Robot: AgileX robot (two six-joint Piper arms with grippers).
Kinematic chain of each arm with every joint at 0, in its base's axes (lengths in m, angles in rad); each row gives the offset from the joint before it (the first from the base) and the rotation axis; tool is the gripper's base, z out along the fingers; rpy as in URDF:
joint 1: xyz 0 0 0.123 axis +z
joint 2: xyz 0 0 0 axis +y
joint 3: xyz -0.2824 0 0.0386 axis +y
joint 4: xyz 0.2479 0 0.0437 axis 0.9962 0 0.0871
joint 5: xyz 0 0 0 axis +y
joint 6: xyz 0.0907 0 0.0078 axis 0.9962 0 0.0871
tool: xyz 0 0 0 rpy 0 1.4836 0
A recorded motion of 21 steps. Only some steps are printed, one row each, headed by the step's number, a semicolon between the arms.
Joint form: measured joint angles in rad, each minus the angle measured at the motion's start. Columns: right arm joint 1, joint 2, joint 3, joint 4, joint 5, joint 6; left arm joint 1, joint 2, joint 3, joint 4, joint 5, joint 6.
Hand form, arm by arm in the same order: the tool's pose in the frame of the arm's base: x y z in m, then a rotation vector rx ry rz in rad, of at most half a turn. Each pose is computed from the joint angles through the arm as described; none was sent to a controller.
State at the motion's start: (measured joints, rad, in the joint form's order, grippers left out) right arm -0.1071 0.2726 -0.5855 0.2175 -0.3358 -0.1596; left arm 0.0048 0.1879 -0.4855 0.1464 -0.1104 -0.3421
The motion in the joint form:
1: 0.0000 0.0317 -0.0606 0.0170 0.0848 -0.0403; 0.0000 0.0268 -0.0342 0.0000 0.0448 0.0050
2: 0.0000 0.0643 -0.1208 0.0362 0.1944 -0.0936; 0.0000 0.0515 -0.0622 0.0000 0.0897 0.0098
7: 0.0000 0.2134 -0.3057 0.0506 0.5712 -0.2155; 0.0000 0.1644 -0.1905 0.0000 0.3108 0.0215
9: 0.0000 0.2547 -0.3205 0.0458 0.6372 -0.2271; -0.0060 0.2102 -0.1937 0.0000 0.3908 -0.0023
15: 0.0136 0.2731 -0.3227 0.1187 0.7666 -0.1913; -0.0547 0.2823 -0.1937 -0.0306 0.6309 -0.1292
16: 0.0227 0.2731 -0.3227 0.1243 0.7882 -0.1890; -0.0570 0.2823 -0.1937 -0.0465 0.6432 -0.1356
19: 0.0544 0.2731 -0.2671 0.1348 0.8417 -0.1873; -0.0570 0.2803 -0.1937 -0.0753 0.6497 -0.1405
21: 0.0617 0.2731 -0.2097 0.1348 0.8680 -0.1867; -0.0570 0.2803 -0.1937 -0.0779 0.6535 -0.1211
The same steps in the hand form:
1: 0.0314 -0.0086 0.4253 0.1141 0.8919 -0.1001; 0.0374 -0.0007 0.3771 -0.1005 1.1108 -0.1719
2: 0.0366 -0.0071 0.4338 0.0839 0.9747 -0.1175; 0.0411 -0.0001 0.3810 -0.1074 1.1513 -0.1623
7: 0.0669 -0.0015 0.4506 -0.0574 1.3064 -0.1484; 0.0583 0.0029 0.3960 -0.1478 1.3513 -0.1252
9: 0.0793 -0.0014 0.4463 -0.0837 1.3961 -0.1472; 0.0713 0.0036 0.3869 -0.1823 1.4703 -0.1361
15: 0.0858 0.0046 0.4348 -0.0718 1.5292 -0.0033; 0.0880 0.0009 0.3595 -0.3281 1.7686 -0.2497
16: 0.0858 0.0062 0.4330 -0.0810 1.5486 0.0164; 0.0877 0.0000 0.3583 -0.3419 1.7806 -0.2701
19: 0.0918 0.0104 0.4113 -0.1136 1.6516 0.0718; 0.0871 -0.0012 0.3578 -0.3600 1.7851 -0.3031
21: 0.0970 0.0116 0.3910 -0.1240 1.7328 0.0906; 0.0870 -0.0013 0.3574 -0.3445 1.7913 -0.2913

